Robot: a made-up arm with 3 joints. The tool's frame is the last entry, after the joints.
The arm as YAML. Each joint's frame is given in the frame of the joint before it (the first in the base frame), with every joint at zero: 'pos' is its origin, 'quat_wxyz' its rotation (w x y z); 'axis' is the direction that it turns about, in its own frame. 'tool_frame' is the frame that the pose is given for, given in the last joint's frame.
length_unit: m
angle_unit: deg
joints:
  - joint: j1
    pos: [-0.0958, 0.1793, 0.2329]
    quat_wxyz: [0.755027, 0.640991, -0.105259, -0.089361]
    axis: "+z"
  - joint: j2
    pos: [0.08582, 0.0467, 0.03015]
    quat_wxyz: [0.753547, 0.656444, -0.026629, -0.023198]
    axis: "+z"
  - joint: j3
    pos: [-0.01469, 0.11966, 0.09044]
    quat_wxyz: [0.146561, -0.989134, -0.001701, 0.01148]
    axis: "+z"
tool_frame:
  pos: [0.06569, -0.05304, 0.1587]
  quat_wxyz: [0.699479, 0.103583, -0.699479, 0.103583]
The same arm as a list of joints. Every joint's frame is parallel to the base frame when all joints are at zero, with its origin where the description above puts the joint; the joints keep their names.
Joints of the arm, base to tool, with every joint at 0 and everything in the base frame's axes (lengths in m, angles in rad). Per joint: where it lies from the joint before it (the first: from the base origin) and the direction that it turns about. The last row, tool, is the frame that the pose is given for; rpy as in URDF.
j1: axis -0.273505 -0.949119 0.156103 xyz -0.0958 0.1793 0.2329
j2: axis -0.105297 -0.271093 -0.956776 xyz 0.0743 -0.0442 0.0546
j3: axis 0 0 1 xyz -0.056 -0.1301 -0.0515
tool: xyz 0.0475 -0.0698 0.1587 rpy 0 -1.5708 0

